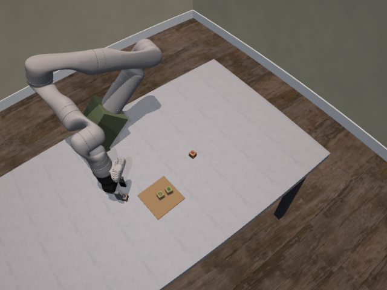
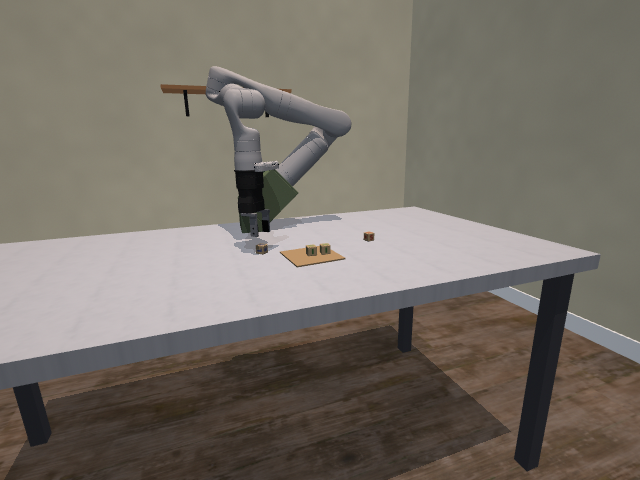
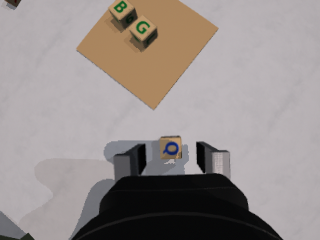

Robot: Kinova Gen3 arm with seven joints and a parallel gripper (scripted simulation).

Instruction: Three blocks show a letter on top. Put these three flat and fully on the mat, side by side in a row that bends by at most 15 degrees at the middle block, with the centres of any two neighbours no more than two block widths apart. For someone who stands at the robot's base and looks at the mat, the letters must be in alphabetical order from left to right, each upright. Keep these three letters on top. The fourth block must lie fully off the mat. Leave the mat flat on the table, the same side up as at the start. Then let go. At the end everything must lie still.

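The tan mat lies 130 mm to the left of my hand, 70 mm below it and 70 mm ahead of it.
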